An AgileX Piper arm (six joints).
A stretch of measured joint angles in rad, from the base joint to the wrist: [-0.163, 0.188, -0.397, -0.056, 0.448, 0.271]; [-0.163, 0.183, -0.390, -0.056, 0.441, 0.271]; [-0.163, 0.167, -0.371, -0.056, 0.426, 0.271]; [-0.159, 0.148, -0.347, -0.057, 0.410, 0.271]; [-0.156, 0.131, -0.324, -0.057, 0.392, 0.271]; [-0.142, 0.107, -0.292, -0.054, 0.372, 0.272]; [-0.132, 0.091, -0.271, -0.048, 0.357, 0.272]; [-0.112, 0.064, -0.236, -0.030, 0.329, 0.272]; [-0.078, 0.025, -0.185, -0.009, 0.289, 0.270]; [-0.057, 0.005, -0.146, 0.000, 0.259, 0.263]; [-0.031, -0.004, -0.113, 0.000, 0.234, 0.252]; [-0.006, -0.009, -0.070, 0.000, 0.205, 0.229]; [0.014, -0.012, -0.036, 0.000, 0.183, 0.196]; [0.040, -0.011, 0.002, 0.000, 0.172, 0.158]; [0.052, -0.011, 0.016, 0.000, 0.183, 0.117]
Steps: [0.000, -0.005, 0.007, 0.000, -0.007, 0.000]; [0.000, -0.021, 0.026, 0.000, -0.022, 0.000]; [0.004, -0.040, 0.050, -0.001, -0.038, 0.000]; [0.007, -0.057, 0.073, -0.001, -0.056, 0.000]; [0.021, -0.081, 0.105, 0.002, -0.076, 0.001]; [0.031, -0.097, 0.126, 0.008, -0.091, 0.001]; [0.051, -0.124, 0.161, 0.026, -0.119, 0.001]; [0.085, -0.163, 0.212, 0.047, -0.159, -0.001]; [0.106, -0.183, 0.251, 0.056, -0.189, -0.008]; [0.132, -0.192, 0.284, 0.056, -0.214, -0.019]; [0.157, -0.197, 0.327, 0.056, -0.243, -0.042]; [0.177, -0.200, 0.361, 0.056, -0.265, -0.075]; [0.203, -0.199, 0.399, 0.056, -0.276, -0.113]; [0.215, -0.199, 0.413, 0.056, -0.265, -0.154]
